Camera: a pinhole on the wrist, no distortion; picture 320 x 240 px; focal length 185.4 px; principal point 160.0 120.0 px. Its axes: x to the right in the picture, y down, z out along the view. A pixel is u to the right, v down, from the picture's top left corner.
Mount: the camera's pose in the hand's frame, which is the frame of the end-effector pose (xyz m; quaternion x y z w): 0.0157 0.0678 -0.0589 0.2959 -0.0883 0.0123 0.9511
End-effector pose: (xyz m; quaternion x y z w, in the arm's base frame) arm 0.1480 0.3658 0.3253 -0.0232 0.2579 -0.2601 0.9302
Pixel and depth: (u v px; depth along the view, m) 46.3 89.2 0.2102
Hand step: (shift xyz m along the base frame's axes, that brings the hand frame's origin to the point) -0.1060 -0.0014 0.1398
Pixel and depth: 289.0 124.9 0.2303
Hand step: 0.1484 -0.1353 0.0851
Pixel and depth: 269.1 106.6 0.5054
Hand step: 0.2350 -0.3702 0.2685
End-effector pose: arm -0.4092 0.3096 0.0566 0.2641 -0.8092 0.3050 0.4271
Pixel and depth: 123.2 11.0 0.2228
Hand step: 0.1187 -0.1311 -0.0197
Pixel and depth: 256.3 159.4 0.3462
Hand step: -0.1713 -0.2822 -0.0006
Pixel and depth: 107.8 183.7 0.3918
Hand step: -0.0573 -0.2249 -0.2721
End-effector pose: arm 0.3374 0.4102 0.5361 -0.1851 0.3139 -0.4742 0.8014
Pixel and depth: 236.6 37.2 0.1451
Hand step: -0.0026 -0.0828 0.0468
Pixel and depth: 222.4 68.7 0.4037
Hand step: 0.0232 -0.2052 0.2901
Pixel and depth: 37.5 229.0 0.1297
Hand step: 0.0550 0.1122 0.0498
